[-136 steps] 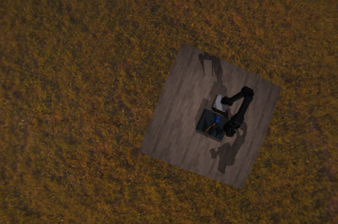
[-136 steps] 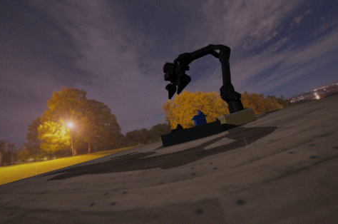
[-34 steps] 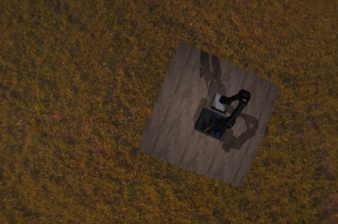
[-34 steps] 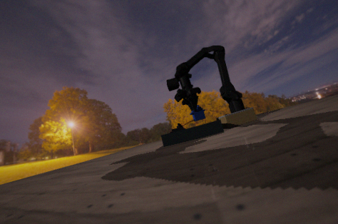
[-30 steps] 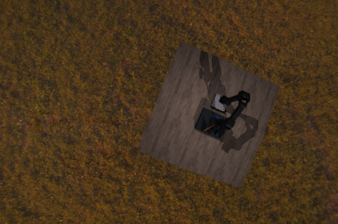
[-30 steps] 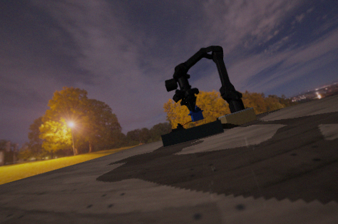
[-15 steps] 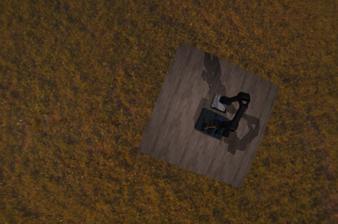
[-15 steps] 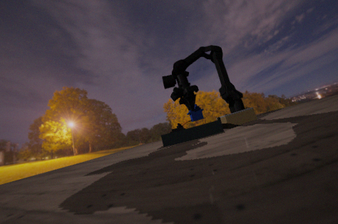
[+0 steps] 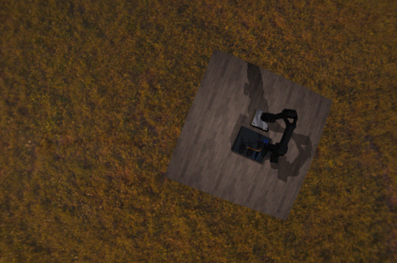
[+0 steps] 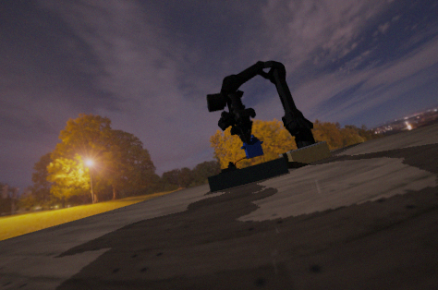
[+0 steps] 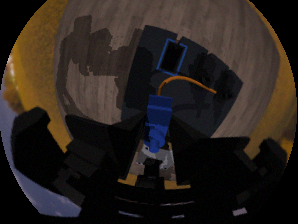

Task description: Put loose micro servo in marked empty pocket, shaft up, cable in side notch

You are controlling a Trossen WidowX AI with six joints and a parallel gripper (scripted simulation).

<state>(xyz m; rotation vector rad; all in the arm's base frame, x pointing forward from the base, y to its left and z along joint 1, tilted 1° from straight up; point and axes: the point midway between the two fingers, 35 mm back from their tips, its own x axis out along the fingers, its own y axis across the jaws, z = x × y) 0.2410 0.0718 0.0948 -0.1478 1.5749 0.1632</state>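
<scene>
My gripper tip is now 10 mm past the dark deck, 70 mm to the left of it and 100 mm above it.
</scene>
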